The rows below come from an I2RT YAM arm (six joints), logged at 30 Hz.
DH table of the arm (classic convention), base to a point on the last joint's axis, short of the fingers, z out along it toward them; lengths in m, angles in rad. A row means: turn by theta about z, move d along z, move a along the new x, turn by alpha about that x. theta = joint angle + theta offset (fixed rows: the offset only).
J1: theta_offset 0; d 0.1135; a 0.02; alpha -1.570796
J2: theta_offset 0; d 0; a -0.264; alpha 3.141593
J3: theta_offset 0.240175; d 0; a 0.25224; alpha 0
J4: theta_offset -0.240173; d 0; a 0.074; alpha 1.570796
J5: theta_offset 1.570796; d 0; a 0; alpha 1.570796
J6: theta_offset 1.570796; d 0.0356; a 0; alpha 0
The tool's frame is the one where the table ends.
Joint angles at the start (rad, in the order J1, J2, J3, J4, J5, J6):
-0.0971 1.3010 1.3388 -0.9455 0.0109 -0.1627
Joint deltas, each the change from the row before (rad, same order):
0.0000 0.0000 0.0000 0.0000 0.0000 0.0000
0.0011 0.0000 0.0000 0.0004 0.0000 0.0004
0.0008 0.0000 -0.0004 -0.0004 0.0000 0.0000
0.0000 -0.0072 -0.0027 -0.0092 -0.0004 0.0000
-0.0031 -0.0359 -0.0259 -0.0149 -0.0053 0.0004
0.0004 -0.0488 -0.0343 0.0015 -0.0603 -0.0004
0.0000 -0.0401 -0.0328 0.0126 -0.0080 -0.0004
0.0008 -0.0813 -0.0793 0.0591 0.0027 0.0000
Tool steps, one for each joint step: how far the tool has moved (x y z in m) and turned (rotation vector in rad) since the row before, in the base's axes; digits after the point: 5 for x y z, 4 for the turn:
0.00000 0.00000 0.00000 0.0000 0.0000 0.0000
0.00006 0.00028 0.00003 0.0002 -0.0004 0.0008
-0.00002 0.00021 -0.00015 0.0001 0.0008 0.0008
-0.00254 0.00026 0.00026 0.0008 0.0046 0.0002
-0.01022 0.00040 -0.00066 0.0049 0.0044 -0.0002
-0.01161 0.00340 0.00035 0.0456 -0.0206 0.0377
-0.00863 0.00113 -0.00081 0.0040 -0.0204 0.0053
-0.01444 0.00149 -0.00430 -0.0080 -0.0606 -0.0010

